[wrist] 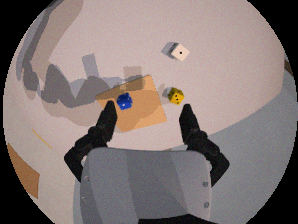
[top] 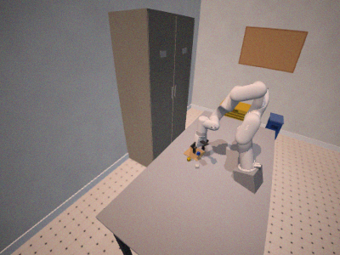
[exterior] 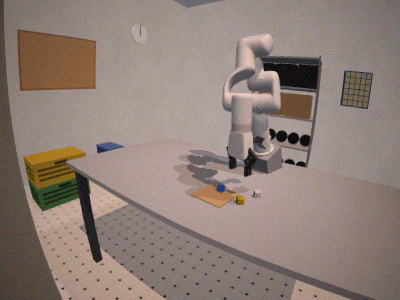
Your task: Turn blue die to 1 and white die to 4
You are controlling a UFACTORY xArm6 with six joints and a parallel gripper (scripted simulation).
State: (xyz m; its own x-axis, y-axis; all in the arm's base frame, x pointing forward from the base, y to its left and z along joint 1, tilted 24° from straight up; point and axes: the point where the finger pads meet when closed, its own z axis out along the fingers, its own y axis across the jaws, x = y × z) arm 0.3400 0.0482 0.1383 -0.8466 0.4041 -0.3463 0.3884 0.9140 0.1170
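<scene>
My hand is 100 mm above the white die, 70 mm to the right of it and 30 mm past it. From my hand the other things lie so: blue die: 90 mm below, 60 mm to the right, 20 mm ahead; then yellow die: 100 mm below, 60 mm ahead, 40 mm to the left; then tan mat: 110 mm below, 70 mm to the right, 60 mm ahead.
</scene>
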